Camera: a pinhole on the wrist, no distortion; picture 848 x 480 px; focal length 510.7 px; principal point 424.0 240.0 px. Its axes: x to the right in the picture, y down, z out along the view. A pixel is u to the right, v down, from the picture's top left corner.
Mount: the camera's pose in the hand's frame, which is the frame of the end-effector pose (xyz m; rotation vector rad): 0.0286 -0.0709 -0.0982 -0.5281 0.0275 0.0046
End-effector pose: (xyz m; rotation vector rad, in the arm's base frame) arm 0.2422 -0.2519 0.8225 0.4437 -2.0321 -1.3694
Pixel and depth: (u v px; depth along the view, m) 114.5 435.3 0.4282
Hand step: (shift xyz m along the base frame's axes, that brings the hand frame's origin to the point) 0.0531 0.3836 0.1419
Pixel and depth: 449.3 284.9 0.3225
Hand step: -0.1412 0.1308 0.0809
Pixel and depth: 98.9 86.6 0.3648
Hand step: -0.0427 0.3165 -0.1146
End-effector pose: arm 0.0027 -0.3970 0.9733 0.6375 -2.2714 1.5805
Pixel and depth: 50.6 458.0 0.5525
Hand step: 0.1005 -0.0645 -0.6015
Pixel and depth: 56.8 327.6 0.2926
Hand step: 0.0884 -0.0583 -0.2282
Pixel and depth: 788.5 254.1 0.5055
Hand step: -0.4426 -0.3179 -0.0751
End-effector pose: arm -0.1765 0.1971 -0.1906 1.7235 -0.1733 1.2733
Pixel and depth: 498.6 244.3 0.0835
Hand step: 0.0181 0.0521 0.0176
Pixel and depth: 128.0 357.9 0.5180
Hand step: -0.0933 -0.4822 -0.0341
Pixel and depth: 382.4 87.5 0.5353
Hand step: 0.2612 -0.3646 0.0346
